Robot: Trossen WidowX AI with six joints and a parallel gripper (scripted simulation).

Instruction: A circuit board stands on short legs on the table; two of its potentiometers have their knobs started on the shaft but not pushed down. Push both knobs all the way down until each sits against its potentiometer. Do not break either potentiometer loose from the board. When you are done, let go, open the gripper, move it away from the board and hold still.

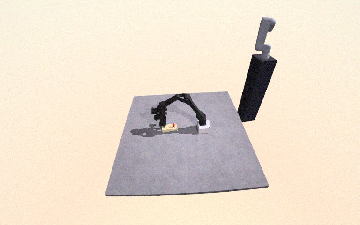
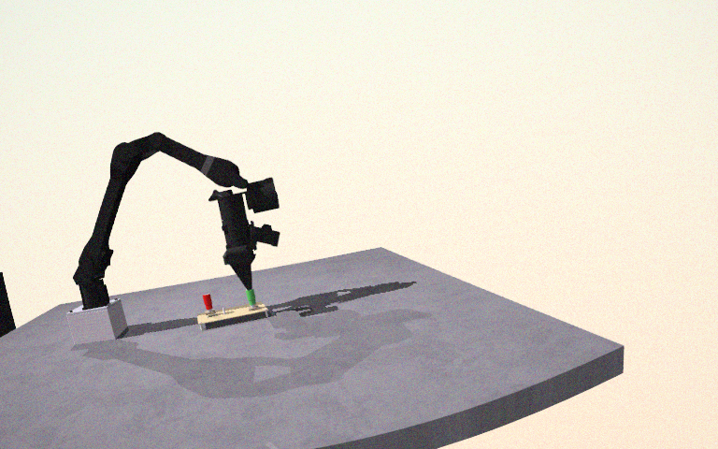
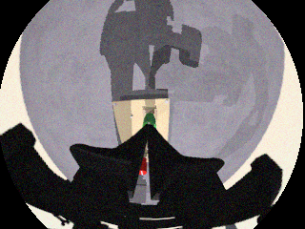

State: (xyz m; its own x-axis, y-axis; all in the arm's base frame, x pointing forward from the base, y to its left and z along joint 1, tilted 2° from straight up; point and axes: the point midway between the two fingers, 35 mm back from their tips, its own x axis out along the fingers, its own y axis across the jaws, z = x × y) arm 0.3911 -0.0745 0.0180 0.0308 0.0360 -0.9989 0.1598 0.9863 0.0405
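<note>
Now: gripper tip 10 mm above the green knob. The rest, counted from my gripper tip: red knob 100 mm behind, 20 mm to the left, 10 mm below.
</note>
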